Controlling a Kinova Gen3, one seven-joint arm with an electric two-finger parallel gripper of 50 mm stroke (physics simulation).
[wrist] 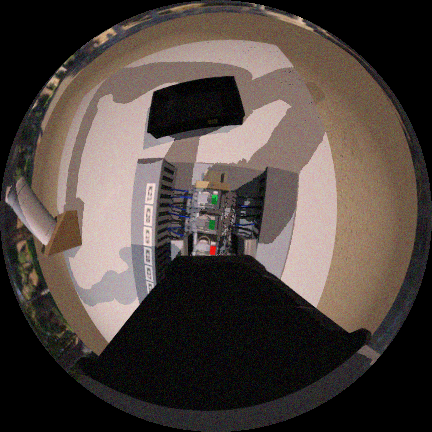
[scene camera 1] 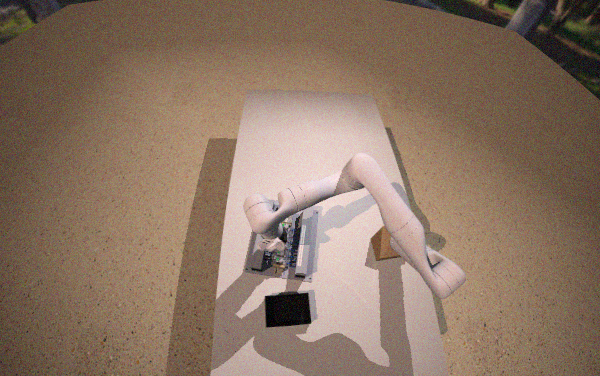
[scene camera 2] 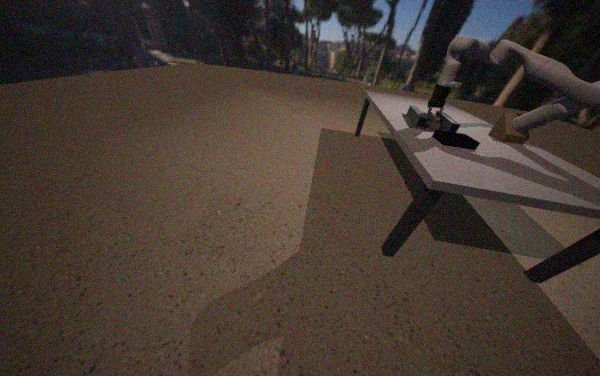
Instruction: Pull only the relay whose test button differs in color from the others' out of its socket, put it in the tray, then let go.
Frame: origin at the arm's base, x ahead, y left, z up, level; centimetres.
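Where they show: gripper, between the fingertips: [wrist: 211, 241] [scene camera 2: 431, 118]; arm's base, origin of its link: [wrist: 49, 232] [scene camera 2: 519, 124].
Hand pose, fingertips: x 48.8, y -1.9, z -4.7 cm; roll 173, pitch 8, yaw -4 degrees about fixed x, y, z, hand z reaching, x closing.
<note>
Things, the pixels of their top centre, and the offset from my fingertips. "pt": a spot on its surface instead.
- relay with a red test button, centre of its top: [wrist: 203, 248] dx -0.7, dy -0.2, dz +2.7 cm
- nearer relay, centre of its top: [wrist: 203, 223] dx -0.4, dy +2.7, dz +2.6 cm
- farther relay, centre of its top: [wrist: 206, 198] dx +0.1, dy +5.5, dz +2.5 cm
- black tray, centre of its top: [wrist: 191, 96] [scene camera 1: 287, 310] [scene camera 2: 457, 136] dx -2.0, dy +24.0, dz -0.9 cm
- labelled duct, a spot on its surface: [wrist: 142, 175] pt dx -8.4, dy +9.4, dz +1.9 cm
- plain duct, centre of its top: [wrist: 263, 284] [scene camera 1: 262, 231] [scene camera 2: 418, 111] dx +6.6, dy -6.2, dz +1.9 cm
- tan end block, centre of its top: [wrist: 211, 184] dx +0.5, dy +7.3, dz -0.4 cm
In the wrist view, a relay with a red test button [wrist: 213, 250] sits in the socket row, partly hidden by the black gripper body. Two relays beyond it, the nearer relay [wrist: 205, 224] and the farther relay [wrist: 205, 199], have green buttons and sit in the same row. My gripper [wrist: 211, 241] [scene camera 2: 436, 111] is open, its fingers apart on either side of the red-button relay, with that relay between them but not gripped. The fingertips' depth is hard to tell. The black tray [scene camera 1: 288, 325] [scene camera 2: 455, 141] [wrist: 190, 128] stands beyond the row's end; its inside is very dark.
Grey wiring ducts flank the relays: a labelled duct [wrist: 142, 175] and a plain duct [wrist: 281, 200]. A tan end block [wrist: 220, 185] closes the row on the tray side. A brown wedge-shaped block [scene camera 1: 384, 245] [scene camera 2: 507, 130] [wrist: 66, 234] stands near the arm's base.
</note>
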